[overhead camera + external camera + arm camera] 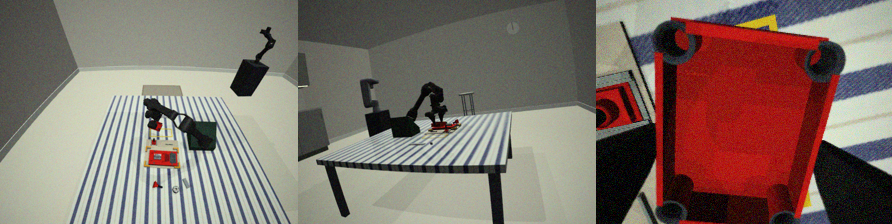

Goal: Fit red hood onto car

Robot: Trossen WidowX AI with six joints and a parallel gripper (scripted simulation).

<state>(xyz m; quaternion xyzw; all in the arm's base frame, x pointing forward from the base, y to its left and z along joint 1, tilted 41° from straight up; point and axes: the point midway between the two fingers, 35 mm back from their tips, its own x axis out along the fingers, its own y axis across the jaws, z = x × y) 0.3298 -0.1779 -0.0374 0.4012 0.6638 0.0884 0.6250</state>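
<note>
Right now my gripper tip is 10 mm above the red hood. Also, from my gripper tip: grey bar: 170 mm to the right, 120 mm behind, 90 mm below; grey engine block: 240 mm to the left, 70 mm below.
</note>
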